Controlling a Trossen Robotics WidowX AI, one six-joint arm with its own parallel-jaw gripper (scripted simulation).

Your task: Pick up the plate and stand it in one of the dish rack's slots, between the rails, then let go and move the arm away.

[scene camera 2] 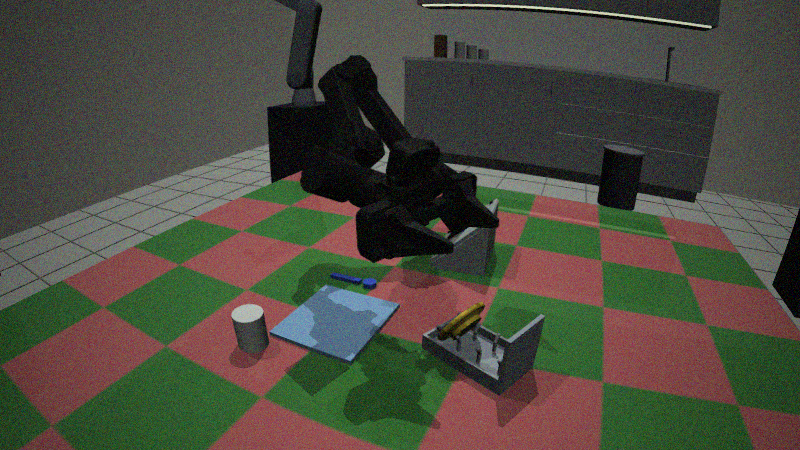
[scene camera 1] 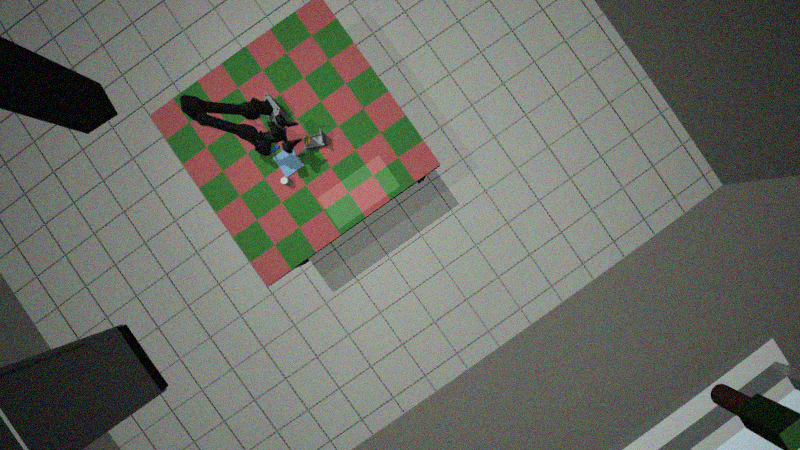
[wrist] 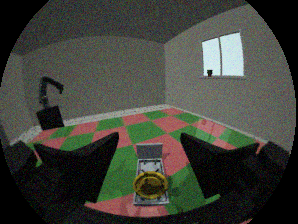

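In scene camera 2 I see my gripper (scene camera 2: 477, 235), open and holding nothing, and in the same view there is a light blue mat (scene camera 2: 339, 324). The wrist view shows my gripper (wrist: 150, 136) too.
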